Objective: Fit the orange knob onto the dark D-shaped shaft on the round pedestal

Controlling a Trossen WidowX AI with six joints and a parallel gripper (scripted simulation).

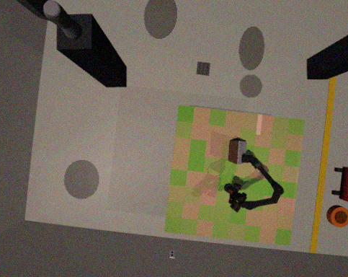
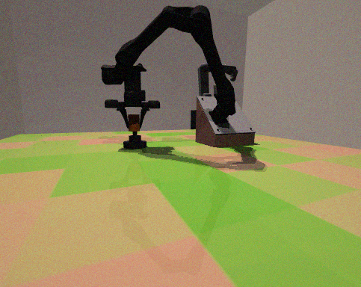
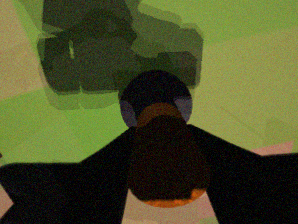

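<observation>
Right now the orange knob is 2 cm above my gripper tip. Round my gripper tip: dark pedestal (4 cm below).
</observation>
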